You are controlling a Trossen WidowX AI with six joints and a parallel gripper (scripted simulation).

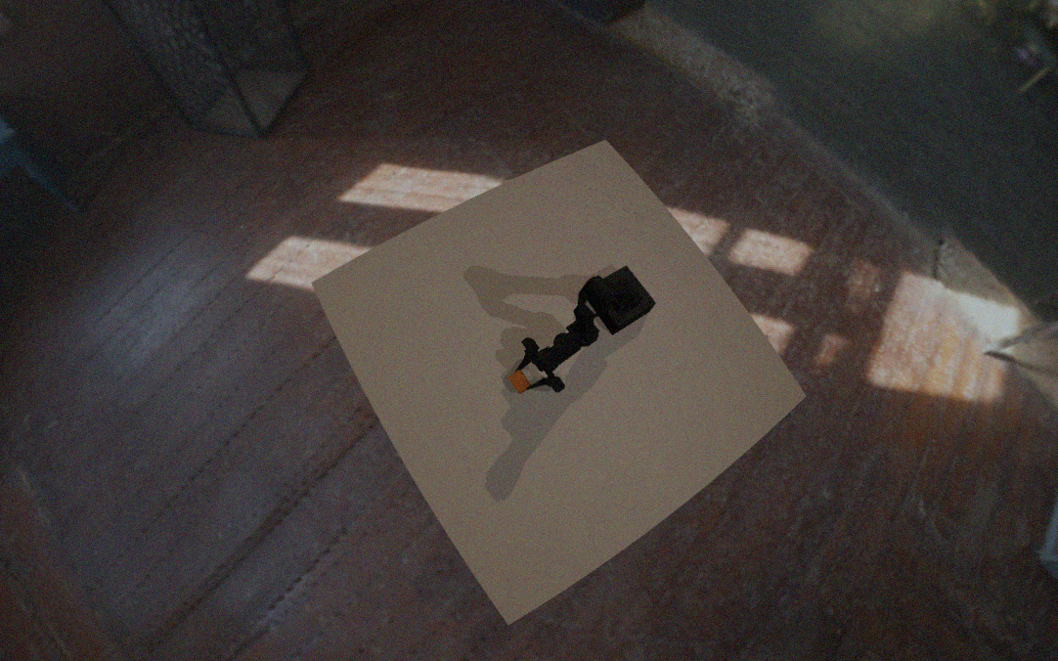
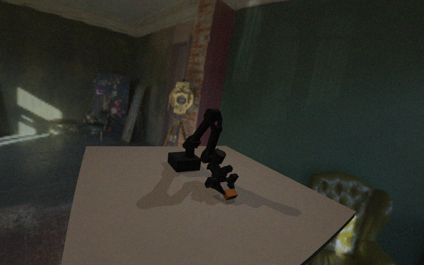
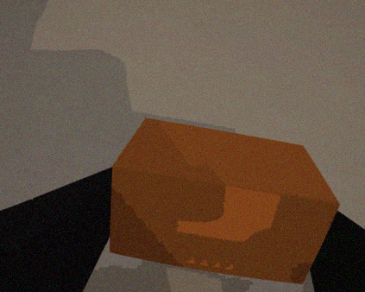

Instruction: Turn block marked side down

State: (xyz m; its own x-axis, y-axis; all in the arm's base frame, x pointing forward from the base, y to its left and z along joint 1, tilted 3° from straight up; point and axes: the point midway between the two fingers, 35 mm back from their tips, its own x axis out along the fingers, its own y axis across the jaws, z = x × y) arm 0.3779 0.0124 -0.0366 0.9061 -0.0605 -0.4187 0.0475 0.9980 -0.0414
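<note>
Now: gripper tip 10 mm above the orange block.
</note>
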